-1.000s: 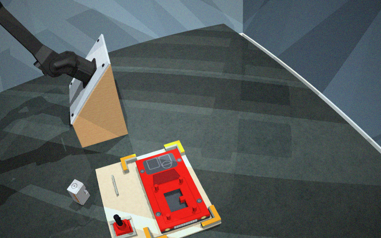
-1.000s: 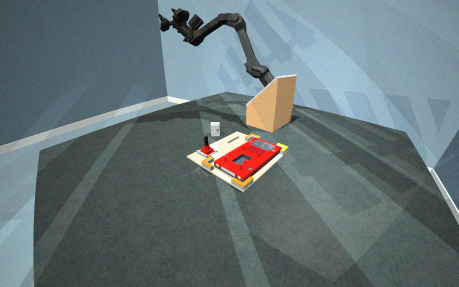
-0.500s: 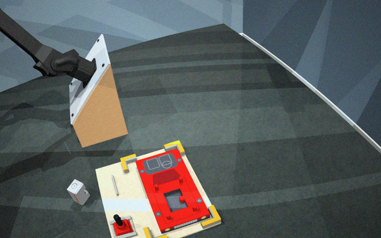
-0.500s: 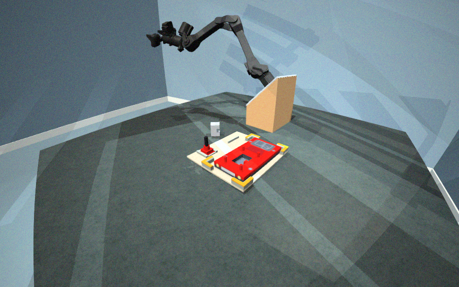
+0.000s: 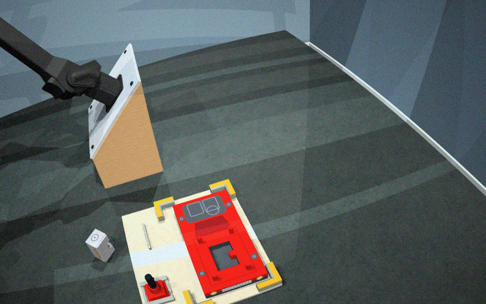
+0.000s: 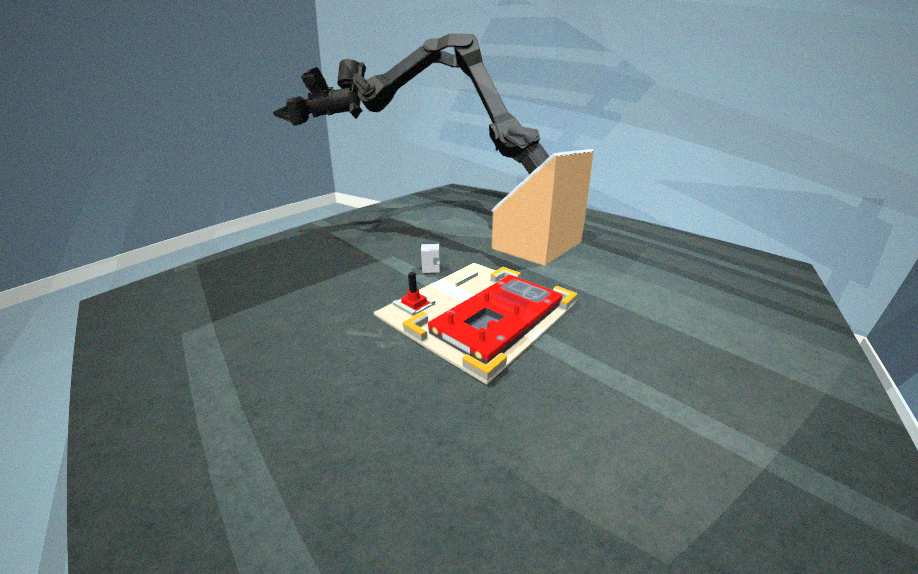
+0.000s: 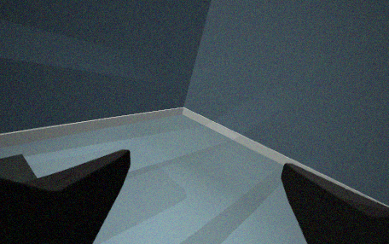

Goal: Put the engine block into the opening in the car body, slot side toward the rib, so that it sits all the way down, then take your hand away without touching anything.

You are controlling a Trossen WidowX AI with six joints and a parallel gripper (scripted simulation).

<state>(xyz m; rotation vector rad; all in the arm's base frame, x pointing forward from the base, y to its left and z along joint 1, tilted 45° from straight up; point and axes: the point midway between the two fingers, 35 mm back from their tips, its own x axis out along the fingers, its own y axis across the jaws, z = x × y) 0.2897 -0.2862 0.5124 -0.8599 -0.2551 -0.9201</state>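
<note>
The grey engine block is 6 cm behind my gripper tip, 50 cm to the left of it and 31 cm below it. From my gripper tip the other things lie so: grey bar: 1 cm behind, 67 cm to the left, 32 cm below.
</note>
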